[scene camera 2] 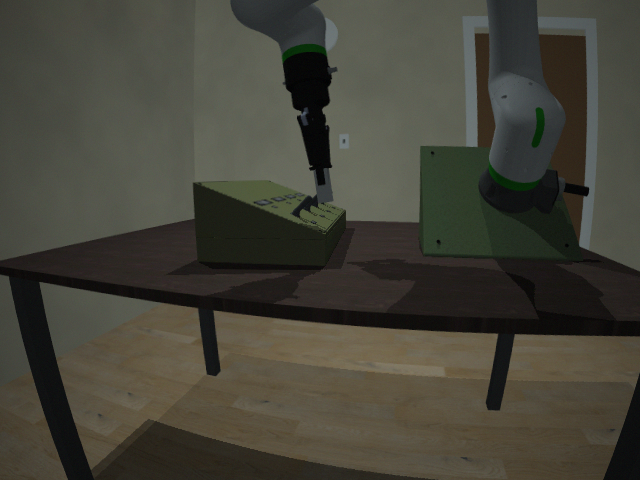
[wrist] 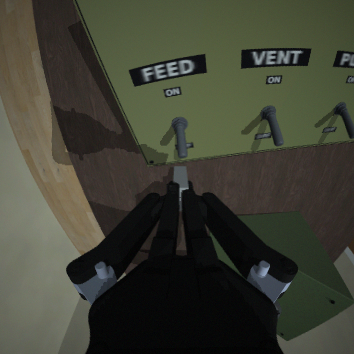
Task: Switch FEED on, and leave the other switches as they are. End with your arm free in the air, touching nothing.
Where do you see an olive switch box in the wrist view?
At 219,76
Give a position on an olive switch box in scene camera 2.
254,222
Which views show my gripper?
Scene camera 2 and the wrist view: all of them.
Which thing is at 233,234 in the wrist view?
My gripper.
